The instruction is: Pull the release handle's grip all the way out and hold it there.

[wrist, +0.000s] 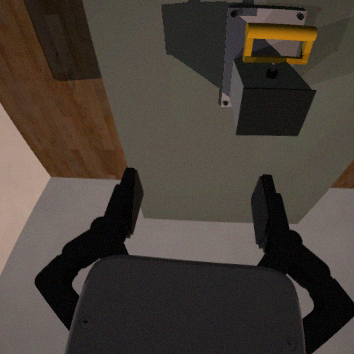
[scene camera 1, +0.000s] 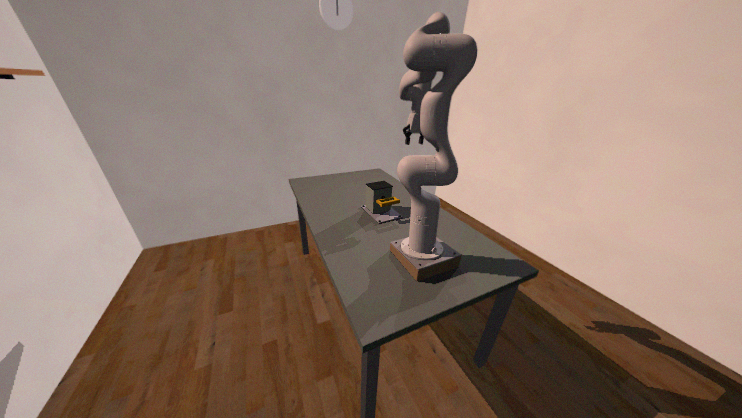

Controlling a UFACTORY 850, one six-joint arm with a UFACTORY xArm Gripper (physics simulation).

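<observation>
The release handle's yellow grip is a rectangular loop on the side of a dark box that faces the robot's base. A short dark stem joins it to the box. The box stands on a light base plate on the table. My gripper is open and empty, high above the table and apart from the grip. In the wrist view the grip is at the upper right, beyond the fingertips.
The grey-green table carries the box and the robot's wooden base block. The arm's column rises close to the grip's side of the box. Walls stand behind and to the right of the table.
</observation>
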